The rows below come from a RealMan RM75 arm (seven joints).
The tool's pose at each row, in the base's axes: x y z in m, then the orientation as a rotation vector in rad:
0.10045, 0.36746, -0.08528, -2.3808, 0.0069, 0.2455
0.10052, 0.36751, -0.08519, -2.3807, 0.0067, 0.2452
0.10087, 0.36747, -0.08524, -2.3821, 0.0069, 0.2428
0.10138, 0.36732, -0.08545, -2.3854, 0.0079, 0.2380
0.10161, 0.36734, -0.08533, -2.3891, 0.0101, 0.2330
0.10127, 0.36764, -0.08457, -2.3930, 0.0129, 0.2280
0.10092, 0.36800, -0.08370, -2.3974, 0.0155, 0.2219
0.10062, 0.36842, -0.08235, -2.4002, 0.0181, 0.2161
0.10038, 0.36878, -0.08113, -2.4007, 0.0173, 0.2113
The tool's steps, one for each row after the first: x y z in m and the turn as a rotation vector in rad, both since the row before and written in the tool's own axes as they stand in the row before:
0.00006, -0.00010, -0.00004, 0.0001, 0.0002, -0.0002
0.00035, 0.00004, -0.00005, -0.0012, 0.0019, -0.0005
0.00053, 0.00021, -0.00004, -0.0029, 0.0040, -0.0004
0.00021, -0.00011, -0.00011, -0.0032, 0.0045, 0.0004
-0.00045, -0.00071, -0.00029, -0.0033, 0.0047, 0.0008
-0.00047, -0.00082, -0.00033, -0.0038, 0.0054, 0.0004
-0.00050, -0.00119, -0.00066, -0.0022, 0.0051, 0.0004
-0.00042, -0.00106, -0.00061, -0.0002, 0.0033, -0.0019

